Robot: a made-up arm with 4 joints. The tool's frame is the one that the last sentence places.
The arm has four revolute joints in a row. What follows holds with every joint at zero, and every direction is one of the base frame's. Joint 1 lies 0.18 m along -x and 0.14 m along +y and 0.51 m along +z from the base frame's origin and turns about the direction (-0.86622, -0.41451, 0.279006). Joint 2 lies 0.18 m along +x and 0.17 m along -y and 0.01 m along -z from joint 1 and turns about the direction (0.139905, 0.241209, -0.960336). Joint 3 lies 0.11 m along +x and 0.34 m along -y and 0.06 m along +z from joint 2 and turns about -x. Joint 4 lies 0.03 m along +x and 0.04 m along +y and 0.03 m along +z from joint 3 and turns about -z. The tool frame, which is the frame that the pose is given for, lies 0.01 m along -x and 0.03 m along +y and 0.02 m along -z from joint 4; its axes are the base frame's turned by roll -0.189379, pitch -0.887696 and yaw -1.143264 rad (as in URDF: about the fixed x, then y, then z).
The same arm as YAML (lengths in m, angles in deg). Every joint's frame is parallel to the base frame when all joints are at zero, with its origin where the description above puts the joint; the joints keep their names.
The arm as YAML. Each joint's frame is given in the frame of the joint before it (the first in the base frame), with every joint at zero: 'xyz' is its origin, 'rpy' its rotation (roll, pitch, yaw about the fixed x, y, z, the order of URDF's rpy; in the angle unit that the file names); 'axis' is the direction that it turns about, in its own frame. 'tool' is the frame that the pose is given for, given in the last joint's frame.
units:
  length: m
  angle: deg
joints:
  - name: joint 1
    type: revolute
    origin:
      xyz: [-0.18, 0.14, 0.51]
      rpy: [0.0, 0.0, 0.0]
    axis: [-0.86622, -0.41451, 0.279006]
  - name: joint 2
    type: revolute
    origin:
      xyz: [0.18, -0.17, -0.01]
      rpy: [0.0, 0.0, 0.0]
    axis: [0.139905, 0.241209, -0.960336]
  - name: joint 3
    type: revolute
    origin:
      xyz: [0.11, -0.34, 0.06]
      rpy: [0.0, 0.0, 0.0]
    axis: [-1.0, 0.0, 0.0]
  - name: joint 4
    type: revolute
    origin:
      xyz: [0.03, 0.04, 0.03]
      rpy: [0.0, 0.0, 0.0]
    axis: [0.0, 0.0, -1.0]
tool:
  origin:
    xyz: [-0.01, 0.03, -0.02]
    rpy: [-10.85, -50.86, -65.5]

